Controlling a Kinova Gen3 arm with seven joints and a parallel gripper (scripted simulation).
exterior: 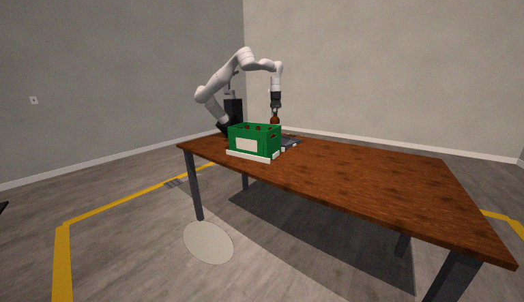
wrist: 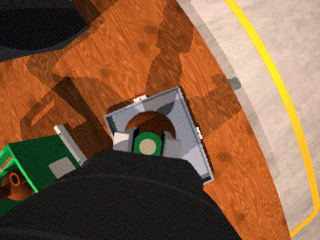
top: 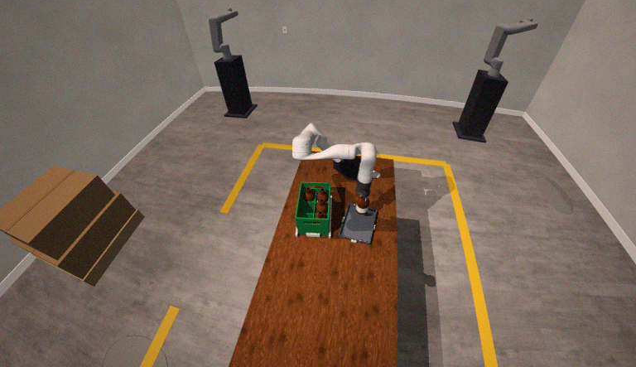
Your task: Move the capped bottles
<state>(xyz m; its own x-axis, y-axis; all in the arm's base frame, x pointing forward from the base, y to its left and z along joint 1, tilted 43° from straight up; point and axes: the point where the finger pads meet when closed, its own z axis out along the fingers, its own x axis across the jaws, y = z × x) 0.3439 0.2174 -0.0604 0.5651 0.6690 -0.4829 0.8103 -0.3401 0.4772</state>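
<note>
The capped bottle lies 60 mm below my hand. The rest, counted from my hand: green crate (290 mm to the right, 130 mm below, 60 mm ahead); then grey tray (200 mm below, 60 mm ahead, 10 mm to the right).
</note>
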